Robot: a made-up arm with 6 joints.
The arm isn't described. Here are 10 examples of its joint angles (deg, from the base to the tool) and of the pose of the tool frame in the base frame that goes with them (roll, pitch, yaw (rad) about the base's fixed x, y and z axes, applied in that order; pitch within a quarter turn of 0, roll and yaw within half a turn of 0; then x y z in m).
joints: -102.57 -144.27 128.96 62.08 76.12 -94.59
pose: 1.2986 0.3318 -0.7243 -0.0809 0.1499 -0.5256
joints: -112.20 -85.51 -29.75 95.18 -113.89 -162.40
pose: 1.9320 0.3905 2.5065 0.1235 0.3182 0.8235
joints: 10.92 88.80 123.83 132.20 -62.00 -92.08
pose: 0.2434 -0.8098 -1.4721 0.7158 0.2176 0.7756
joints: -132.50 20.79 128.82 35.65 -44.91 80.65
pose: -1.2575 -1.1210 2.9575 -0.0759 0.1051 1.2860
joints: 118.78 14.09 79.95 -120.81 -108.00 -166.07
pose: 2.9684 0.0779 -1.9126 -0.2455 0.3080 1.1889
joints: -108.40 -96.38 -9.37 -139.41 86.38 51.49
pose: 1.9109 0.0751 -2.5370 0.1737 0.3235 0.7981
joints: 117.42 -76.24 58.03 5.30 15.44 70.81
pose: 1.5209 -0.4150 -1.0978 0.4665 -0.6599 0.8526
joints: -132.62 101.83 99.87 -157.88 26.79 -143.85
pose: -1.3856 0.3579 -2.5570 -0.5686 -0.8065 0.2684
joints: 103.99 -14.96 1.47 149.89 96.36 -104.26
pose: -0.6034 0.9936 2.9078 -0.2216 0.2925 1.0466
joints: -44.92 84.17 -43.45 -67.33 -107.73 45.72
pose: 2.6757 -0.4590 1.0332 -0.0083 -0.0722 0.1606
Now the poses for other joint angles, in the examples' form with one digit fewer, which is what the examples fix.
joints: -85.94 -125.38 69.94 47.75 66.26 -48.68
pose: 2.240 0.853 0.519 -0.202 0.843 -0.128
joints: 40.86 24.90 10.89 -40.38 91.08 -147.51
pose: -2.905 -0.896 -0.450 0.564 0.346 0.593
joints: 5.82 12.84 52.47 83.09 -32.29 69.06
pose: -2.626 -0.592 -0.453 0.372 -0.003 1.235
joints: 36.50 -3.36 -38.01 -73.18 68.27 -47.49
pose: 1.436 0.105 -0.449 0.216 0.109 0.435
